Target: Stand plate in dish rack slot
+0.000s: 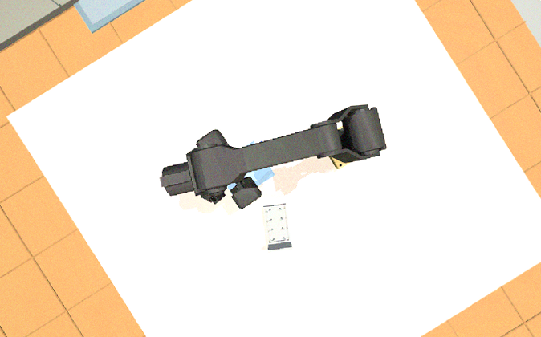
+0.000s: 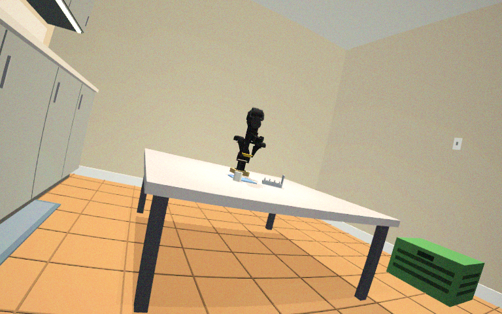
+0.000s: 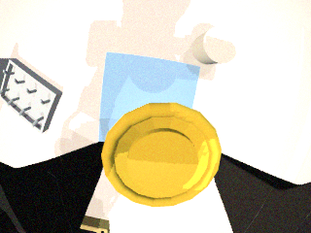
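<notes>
The grey dish rack lies 210 mm to the left of my gripper tip and 120 mm below it. The rest, counted from my gripper tip: yellow plate (10 mm above); then white mug (90 mm ahead, 60 mm to the right, 110 mm below); then mat (10 mm behind, 10 mm to the left, 140 mm below).
</notes>
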